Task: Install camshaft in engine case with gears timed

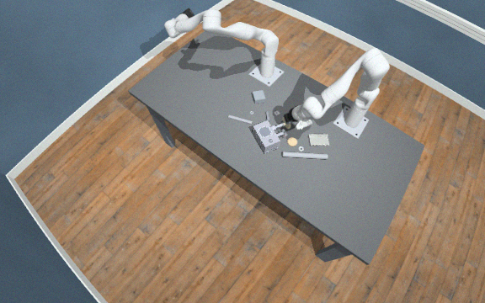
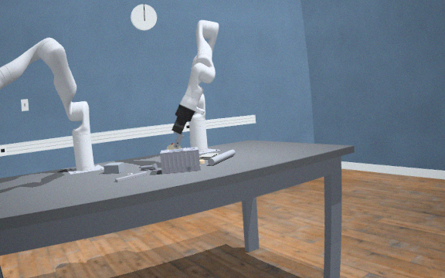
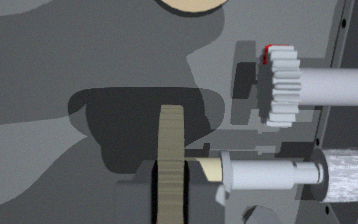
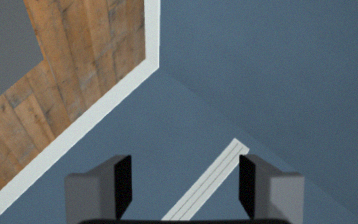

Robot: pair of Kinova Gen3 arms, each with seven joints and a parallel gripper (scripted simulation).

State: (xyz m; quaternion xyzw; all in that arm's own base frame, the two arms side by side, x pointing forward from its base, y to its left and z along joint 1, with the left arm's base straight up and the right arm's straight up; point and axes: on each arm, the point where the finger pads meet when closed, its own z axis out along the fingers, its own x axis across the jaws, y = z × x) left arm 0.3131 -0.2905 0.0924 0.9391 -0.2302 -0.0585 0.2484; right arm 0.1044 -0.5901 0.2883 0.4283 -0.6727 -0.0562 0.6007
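My left hand is 60 mm short of the crank gear, 30 mm above it and 10 mm to the right of it. Also, from my left hand: grey block 270 mm to the right, 90 mm behind, 70 mm below; then pale tray 190 mm to the left, 90 mm below, 60 mm behind.
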